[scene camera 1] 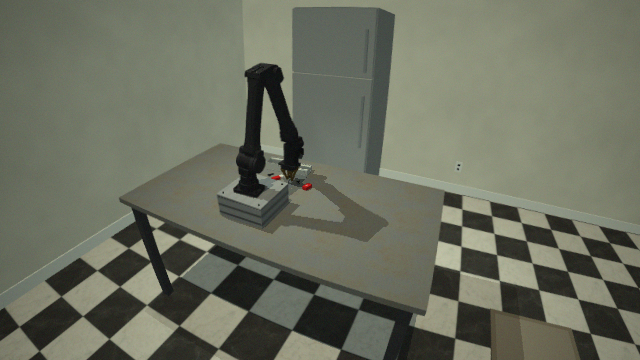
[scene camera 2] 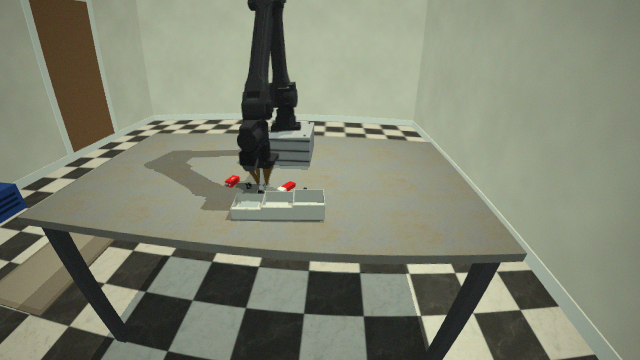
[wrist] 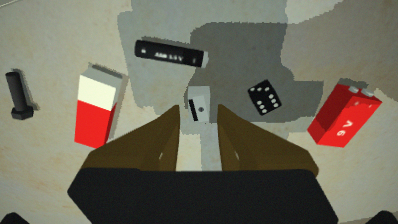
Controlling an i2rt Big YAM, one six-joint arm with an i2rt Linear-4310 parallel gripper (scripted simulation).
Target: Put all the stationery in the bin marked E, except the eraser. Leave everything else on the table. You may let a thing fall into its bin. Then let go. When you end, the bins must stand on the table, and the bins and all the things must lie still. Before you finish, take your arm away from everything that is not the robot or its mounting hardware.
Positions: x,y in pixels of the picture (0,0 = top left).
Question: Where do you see a red 9 V battery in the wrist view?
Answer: At 346,110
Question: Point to a black die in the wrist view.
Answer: At 264,97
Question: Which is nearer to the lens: the grey pencil sharpener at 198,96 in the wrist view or the black bolt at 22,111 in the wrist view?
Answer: The grey pencil sharpener.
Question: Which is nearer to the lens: the black AAA battery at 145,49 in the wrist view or the black bolt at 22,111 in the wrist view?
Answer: The black AAA battery.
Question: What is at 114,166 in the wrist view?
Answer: My gripper.
